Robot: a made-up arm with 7 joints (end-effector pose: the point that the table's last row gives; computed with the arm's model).
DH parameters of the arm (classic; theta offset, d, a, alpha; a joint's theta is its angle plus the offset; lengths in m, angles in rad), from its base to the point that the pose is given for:
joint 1: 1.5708 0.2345 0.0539 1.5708
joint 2: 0 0.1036 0.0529 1.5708
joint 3: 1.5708 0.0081 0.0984 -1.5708
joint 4: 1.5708 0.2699 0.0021 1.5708
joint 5: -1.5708 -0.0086 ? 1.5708
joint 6: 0 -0.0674 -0.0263 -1.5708
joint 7: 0 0.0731 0.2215 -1.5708
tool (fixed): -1.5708 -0.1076 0 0
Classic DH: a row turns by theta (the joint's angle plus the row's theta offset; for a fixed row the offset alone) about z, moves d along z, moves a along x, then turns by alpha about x.
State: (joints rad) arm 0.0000 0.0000 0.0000 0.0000 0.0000 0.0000 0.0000
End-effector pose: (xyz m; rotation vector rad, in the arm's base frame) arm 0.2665 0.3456 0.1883 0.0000 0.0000 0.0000
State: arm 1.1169 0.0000 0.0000 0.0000 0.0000 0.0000 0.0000
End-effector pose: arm -0.1938 0.3910 0.1883 0.0000 0.0000 1.1169
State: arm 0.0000 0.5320 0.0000 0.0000 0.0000 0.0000 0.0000
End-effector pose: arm 0.2665 0.3287 0.3426 0.5320 0.0000 0.0000
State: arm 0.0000 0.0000 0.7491 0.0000 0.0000 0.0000 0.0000
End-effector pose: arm 0.3855 0.1707 0.1883 0.0000 0.0000 -0.7491
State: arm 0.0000 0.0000 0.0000 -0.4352 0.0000 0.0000 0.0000
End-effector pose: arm 0.2444 0.3456 0.1647 0.0000 0.4352 0.0000
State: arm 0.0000 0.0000 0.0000 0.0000 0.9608 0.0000 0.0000
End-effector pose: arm 0.2665 0.1613 0.6224 0.9608 0.0000 0.0000
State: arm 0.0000 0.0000 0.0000 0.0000 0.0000 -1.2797 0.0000
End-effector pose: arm 0.0274 0.2764 0.1883 0.0000 0.0000 1.2797
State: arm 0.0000 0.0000 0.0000 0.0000 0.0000 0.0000 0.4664
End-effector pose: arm 0.2665 0.3703 0.2994 0.4664 0.0000 0.0000
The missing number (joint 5, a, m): 0.3135
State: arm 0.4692 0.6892 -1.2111 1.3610 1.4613 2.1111 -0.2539
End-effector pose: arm 0.2360 0.0646 0.2985 1.0765 1.3549 1.1997
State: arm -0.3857 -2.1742 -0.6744 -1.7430 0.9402 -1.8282 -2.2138
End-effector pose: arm 0.2305 -0.4749 0.1239 -1.8233 1.4574 1.0615
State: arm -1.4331 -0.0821 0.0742 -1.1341 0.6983 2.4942 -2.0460
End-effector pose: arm 0.2797 -0.2967 0.4915 -1.1809 -2.2611 -0.3712
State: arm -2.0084 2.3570 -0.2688 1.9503 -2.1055 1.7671 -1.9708
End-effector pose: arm 0.1077 -0.6967 0.1090 -2.2099 -1.2899 -0.5041
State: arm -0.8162 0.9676 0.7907 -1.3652 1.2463 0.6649 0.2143
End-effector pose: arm 0.1854 -0.3575 -0.1781 -2.0676 -1.1827 1.0738
